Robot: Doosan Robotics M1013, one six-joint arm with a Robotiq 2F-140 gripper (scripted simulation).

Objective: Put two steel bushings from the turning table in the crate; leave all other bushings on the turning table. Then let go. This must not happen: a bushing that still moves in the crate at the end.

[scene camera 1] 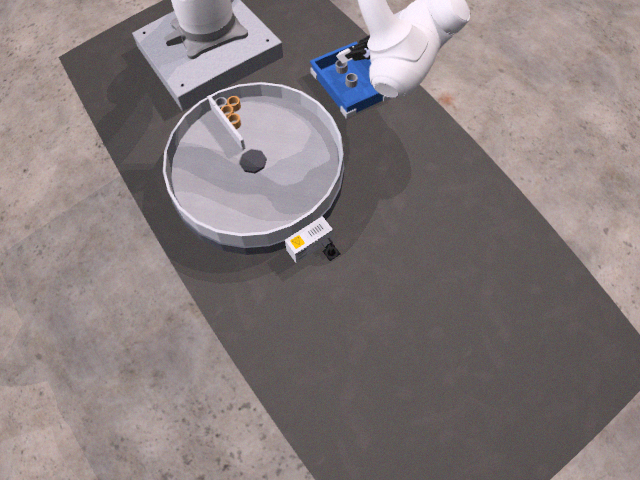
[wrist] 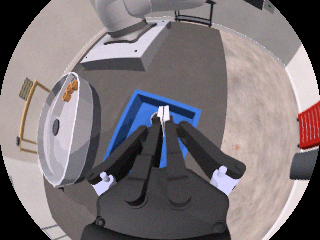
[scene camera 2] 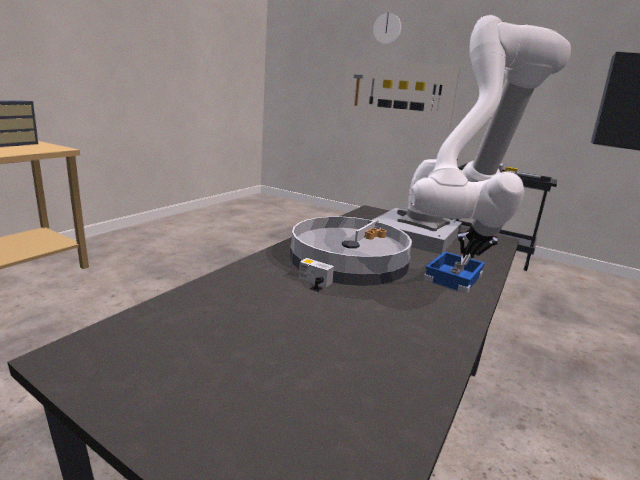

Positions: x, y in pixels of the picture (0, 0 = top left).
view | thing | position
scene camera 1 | round turning table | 290, 160
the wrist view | my gripper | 164, 112
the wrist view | round turning table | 56, 139
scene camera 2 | my gripper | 463, 261
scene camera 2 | round turning table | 338, 240
